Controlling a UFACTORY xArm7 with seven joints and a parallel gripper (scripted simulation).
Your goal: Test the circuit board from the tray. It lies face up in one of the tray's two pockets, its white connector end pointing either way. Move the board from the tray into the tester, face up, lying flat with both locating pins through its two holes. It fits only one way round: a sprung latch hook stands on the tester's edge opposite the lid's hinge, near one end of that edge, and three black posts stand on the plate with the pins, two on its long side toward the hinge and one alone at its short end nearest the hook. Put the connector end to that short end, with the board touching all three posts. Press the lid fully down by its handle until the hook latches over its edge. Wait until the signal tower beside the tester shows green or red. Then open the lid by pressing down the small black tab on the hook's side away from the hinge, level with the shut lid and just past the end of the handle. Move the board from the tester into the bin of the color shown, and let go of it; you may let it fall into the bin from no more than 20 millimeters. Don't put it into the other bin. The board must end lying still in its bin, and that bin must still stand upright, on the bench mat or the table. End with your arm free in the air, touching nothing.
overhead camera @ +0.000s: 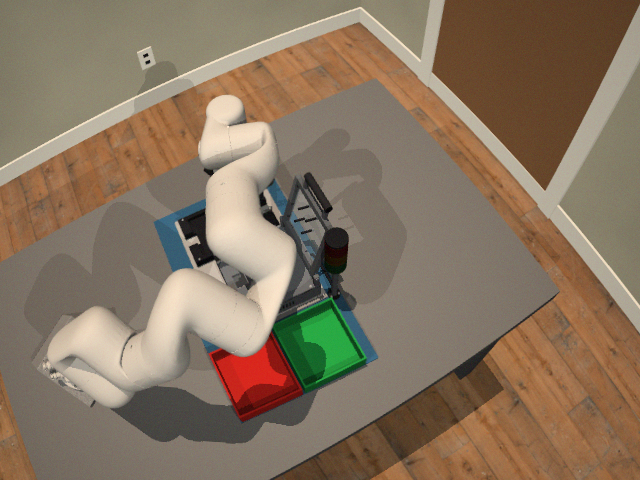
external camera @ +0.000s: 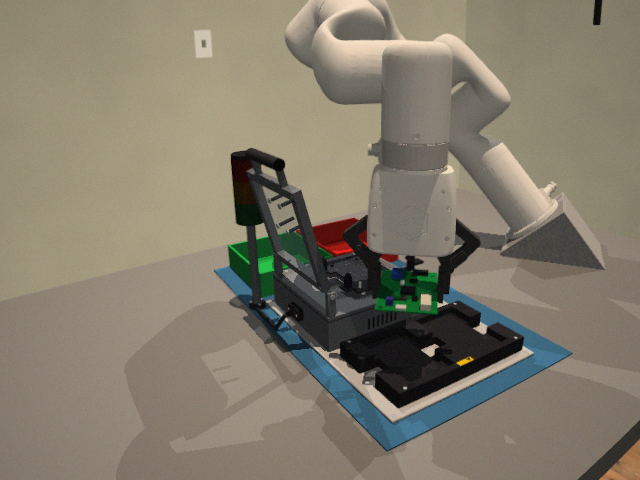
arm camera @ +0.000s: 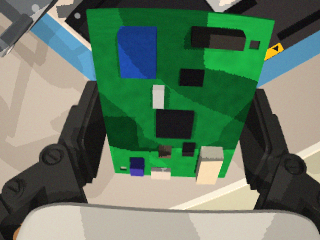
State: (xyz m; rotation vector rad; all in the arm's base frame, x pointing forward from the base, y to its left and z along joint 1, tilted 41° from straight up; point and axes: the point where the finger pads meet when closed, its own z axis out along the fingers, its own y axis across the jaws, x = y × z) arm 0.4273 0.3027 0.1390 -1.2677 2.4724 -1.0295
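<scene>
Right now the tester plate is 4 cm behind my hand, 16 cm to the right of it and 5 cm below it. Round my hand: clear lid 8 cm ahead, 17 cm to the right, 6 cm above; green bin 1 cm behind, 37 cm to the right, 11 cm below; latch hook 11 cm behind, 11 cm to the right, 3 cm below.
</scene>
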